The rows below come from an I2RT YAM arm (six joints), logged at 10 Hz.
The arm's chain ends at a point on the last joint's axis. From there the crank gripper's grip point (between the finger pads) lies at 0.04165 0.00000 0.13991 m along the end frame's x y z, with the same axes.
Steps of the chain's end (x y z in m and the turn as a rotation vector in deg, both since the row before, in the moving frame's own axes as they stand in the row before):
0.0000, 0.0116, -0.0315, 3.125, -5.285, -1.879
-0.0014, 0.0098, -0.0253, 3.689, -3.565, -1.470
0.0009, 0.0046, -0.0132, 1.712, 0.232, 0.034
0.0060, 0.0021, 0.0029, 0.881, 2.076, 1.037
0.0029, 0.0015, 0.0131, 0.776, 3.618, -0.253
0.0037, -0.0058, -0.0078, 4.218, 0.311, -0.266
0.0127, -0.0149, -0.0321, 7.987, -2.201, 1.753
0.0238, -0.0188, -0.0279, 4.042, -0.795, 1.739
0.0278, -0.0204, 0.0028, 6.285, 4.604, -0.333
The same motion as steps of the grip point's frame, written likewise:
-0.0132, 0.0027, -0.0285, 3.125, -5.285, -1.879
-0.0103, -0.0002, -0.0233, 3.689, -3.565, -1.470
0.0015, 0.0004, -0.0134, 1.712, 0.232, 0.034
0.0111, 0.0008, 0.0013, 0.881, 2.076, 1.037
0.0116, -0.0006, 0.0102, 0.776, 3.618, -0.253
0.0044, -0.0163, -0.0084, 4.218, 0.311, -0.266
0.0076, -0.0333, -0.0319, 7.987, -2.201, 1.753
0.0220, -0.0274, -0.0276, 4.042, -0.795, 1.739
0.0388, -0.0358, -0.0018, 6.285, 4.604, -0.333

